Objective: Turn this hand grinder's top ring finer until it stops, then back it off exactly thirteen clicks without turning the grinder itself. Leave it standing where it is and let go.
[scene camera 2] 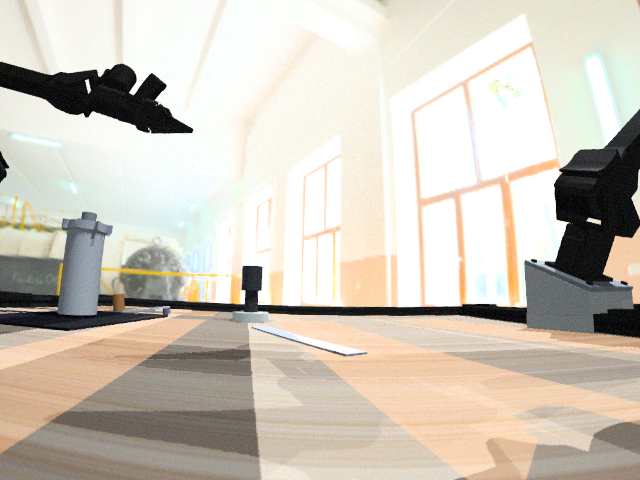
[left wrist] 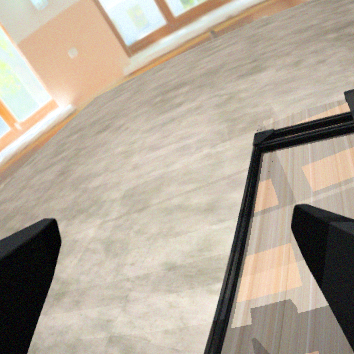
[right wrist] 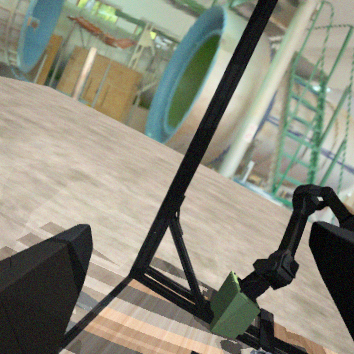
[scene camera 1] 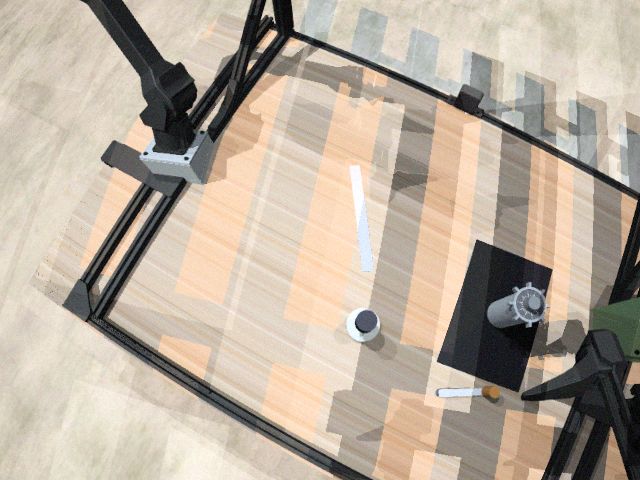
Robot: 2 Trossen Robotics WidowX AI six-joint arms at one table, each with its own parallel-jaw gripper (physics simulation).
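Frame: origin at the left arm's base, x ahead, y left, z up, level; centimetres.
Seen in the pictures: left gripper, fingertip midpoint: (scene camera 2: 192, 131) (left wrist: 177, 224) (scene camera 1: 531, 442); right gripper, fingertip midpoint: (right wrist: 202, 235); left arm's base at its link origin: (right wrist: 245, 290); right arm's base at its link origin: (scene camera 2: 577, 272) (scene camera 1: 174, 143).
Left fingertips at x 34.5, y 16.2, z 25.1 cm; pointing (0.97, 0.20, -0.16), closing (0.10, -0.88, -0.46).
Pixels of each thing's top centre, then the offset from my left fingertips to it. "*": a spot on its surface instead.
- grey hand grinder at its top centre: (scene camera 1: 534, 302) (scene camera 2: 89, 213) dx -10.3, dy -17.5, dz -23.7 cm
- black mat at its top centre: (scene camera 2: 78, 316) (scene camera 1: 498, 314) dx -10.0, dy -17.5, dz -38.2 cm
- brush with a brown end, surface spot: (scene camera 1: 490, 392) (scene camera 2: 122, 293) * dx -8.7, dy -3.5, dz -35.0 cm
- black-handled piece at its top centre: (scene camera 1: 366, 320) (scene camera 2: 252, 266) dx +14.2, dy -12.0, dz -29.4 cm
- pale flat strip at its top centre: (scene camera 2: 294, 336) (scene camera 1: 361, 216) dx +17.4, dy -31.9, dz -38.2 cm
The grey hand grinder (scene camera 1: 500, 314) (scene camera 2: 80, 273) stands upright on a black mat (scene camera 1: 462, 330) (scene camera 2: 31, 321). Its lugged top ring (scene camera 1: 518, 319) (scene camera 2: 86, 225) sits at the top, with a small round knob above it. The ring's click position cannot be read. My left gripper (scene camera 1: 578, 431) (scene camera 2: 189, 130) (left wrist: 177, 224) is open and empty, high above the table and apart from the grinder. My right gripper (right wrist: 202, 235) is open and empty in the right wrist view, with its fingers wide apart. The grinder does not show in the left wrist view.
A brush with a brown end (scene camera 1: 490, 392) (scene camera 2: 118, 302) lies by the mat. A black-handled piece (scene camera 1: 365, 320) (scene camera 2: 251, 279) stands on a white base. A pale flat strip (scene camera 1: 361, 222) (scene camera 2: 310, 341) lies mid-table. The left arm's green base (scene camera 1: 617, 330) (right wrist: 232, 310) is near the grinder.
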